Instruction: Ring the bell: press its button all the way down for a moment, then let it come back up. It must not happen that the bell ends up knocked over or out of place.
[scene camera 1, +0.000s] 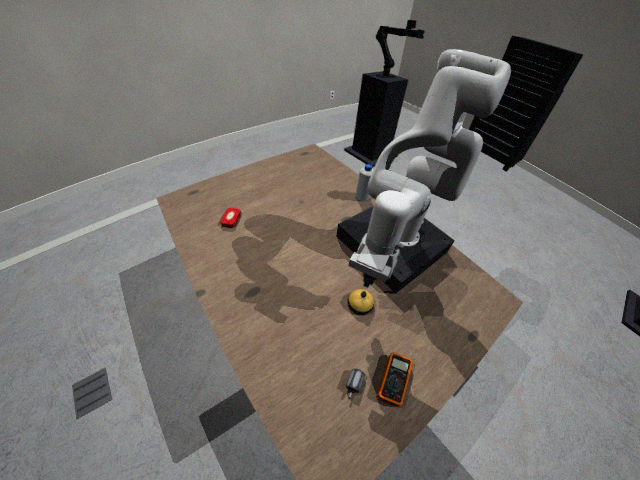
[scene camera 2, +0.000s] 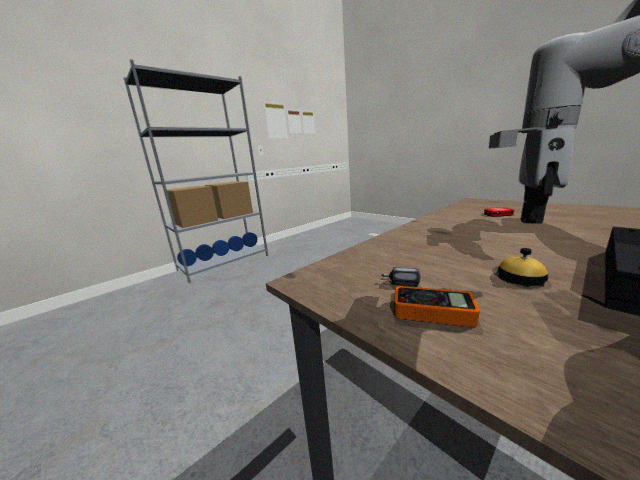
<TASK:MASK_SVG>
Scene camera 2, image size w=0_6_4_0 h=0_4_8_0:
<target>gripper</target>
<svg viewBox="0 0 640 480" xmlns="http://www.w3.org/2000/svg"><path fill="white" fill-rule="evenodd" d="M578 124L539 127L539 129L521 132L527 133L519 172L519 182L525 185L521 221L523 223L543 223L546 204L549 196L552 196L553 186L558 188L567 186L574 148L574 128L577 128Z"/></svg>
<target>bell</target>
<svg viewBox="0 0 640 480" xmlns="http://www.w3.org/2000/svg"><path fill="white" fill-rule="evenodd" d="M499 265L497 270L499 277L505 278L507 283L516 283L525 287L532 285L544 286L548 280L548 271L544 265L533 258L527 257L532 252L529 248L521 248L520 253L523 256L507 258Z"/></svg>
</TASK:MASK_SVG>
